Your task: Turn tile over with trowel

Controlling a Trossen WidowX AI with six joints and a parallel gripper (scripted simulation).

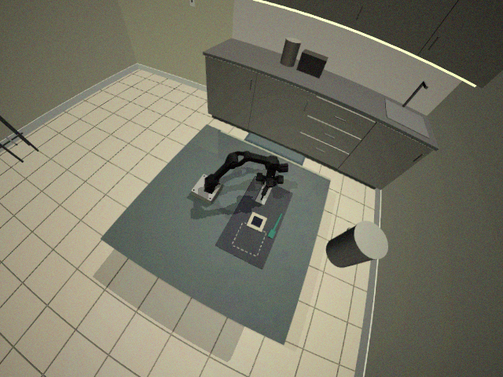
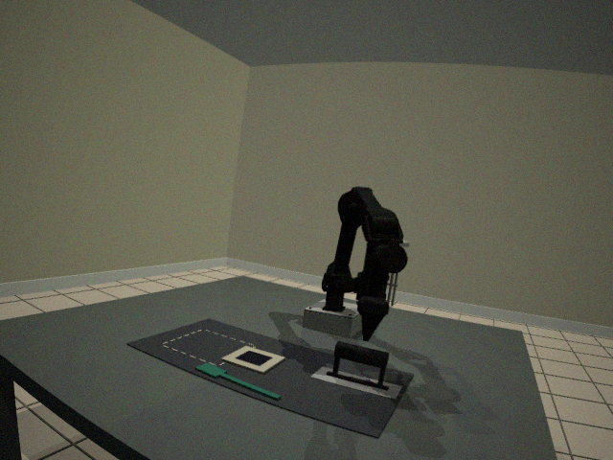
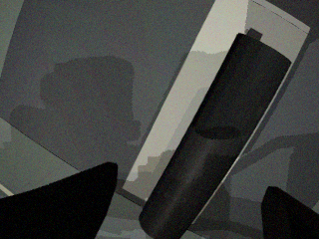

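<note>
The trowel is 8 cm below my gripper tip, 2 cm to the right of it and 1 cm behind it. The rest, counted from my gripper tip: tile (26 cm to the right, 11 cm below); then dark mat (21 cm to the right, 13 cm below); then green flat tool (26 cm to the right, 13 cm ahead, 11 cm below).
</note>
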